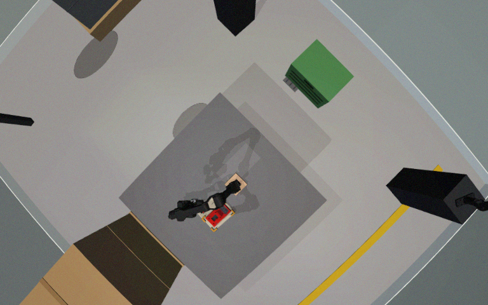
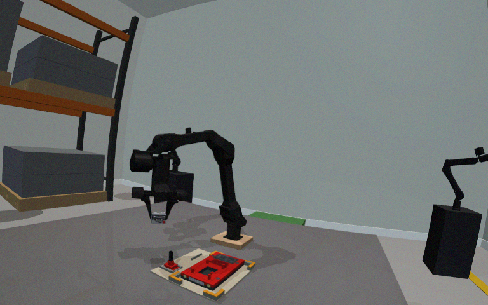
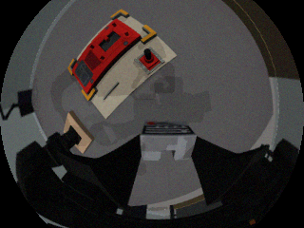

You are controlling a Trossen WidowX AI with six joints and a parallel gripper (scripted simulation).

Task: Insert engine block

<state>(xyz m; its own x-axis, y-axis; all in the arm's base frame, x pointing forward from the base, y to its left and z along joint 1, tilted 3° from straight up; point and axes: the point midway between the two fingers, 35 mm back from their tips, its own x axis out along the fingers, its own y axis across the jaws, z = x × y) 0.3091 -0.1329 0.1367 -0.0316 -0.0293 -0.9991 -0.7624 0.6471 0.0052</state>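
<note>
Right now my gripper tip is 1 cm below the engine block. Round my gripper tip: black post 11 cm to the left, 9 cm below, 6 cm ahead.
</note>
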